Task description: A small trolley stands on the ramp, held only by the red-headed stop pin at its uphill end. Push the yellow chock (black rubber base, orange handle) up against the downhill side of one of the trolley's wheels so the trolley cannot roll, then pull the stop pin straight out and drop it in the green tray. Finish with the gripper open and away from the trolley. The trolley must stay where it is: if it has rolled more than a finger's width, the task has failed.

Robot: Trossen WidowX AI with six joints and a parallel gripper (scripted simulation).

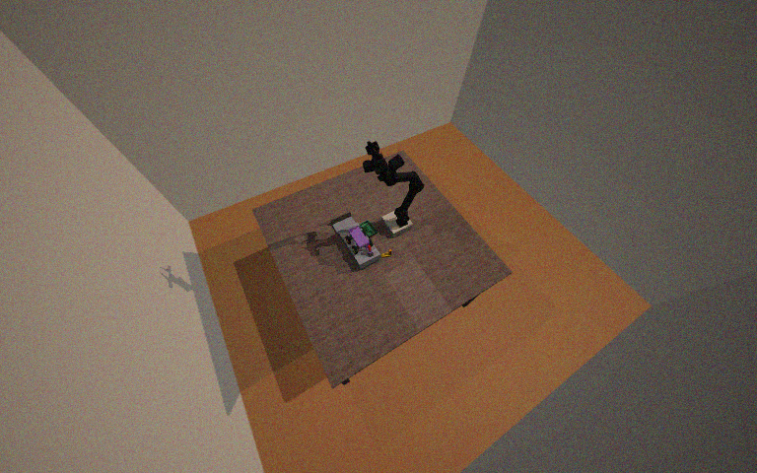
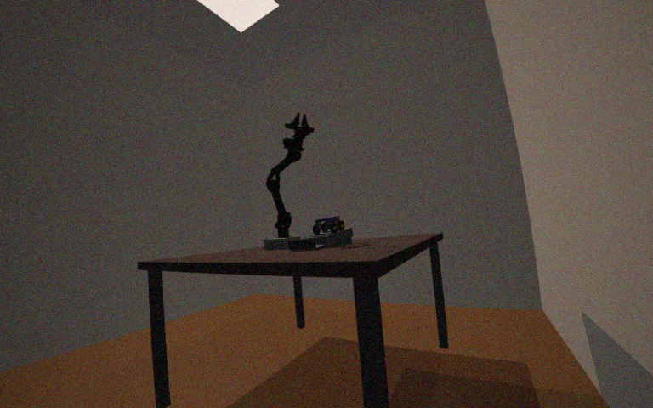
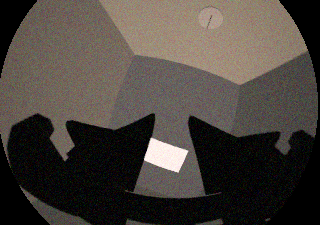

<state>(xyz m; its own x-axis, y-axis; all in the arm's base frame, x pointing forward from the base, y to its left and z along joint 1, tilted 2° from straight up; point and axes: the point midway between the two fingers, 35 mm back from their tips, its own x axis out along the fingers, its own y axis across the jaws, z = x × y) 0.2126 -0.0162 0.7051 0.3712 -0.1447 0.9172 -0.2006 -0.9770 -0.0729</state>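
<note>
Now: the yellow chock 50 mm behind my gripper tip, 180 mm to the left of it and 770 mm below it. The rest, counted from my gripper tip: red-headed stop pin: 60 mm ahead, 160 mm to the left, 660 mm below; then purple trolley: 90 mm ahead, 50 mm to the left, 680 mm below; then grey ramp: 90 mm ahead, 50 mm to the left, 750 mm below.
</note>
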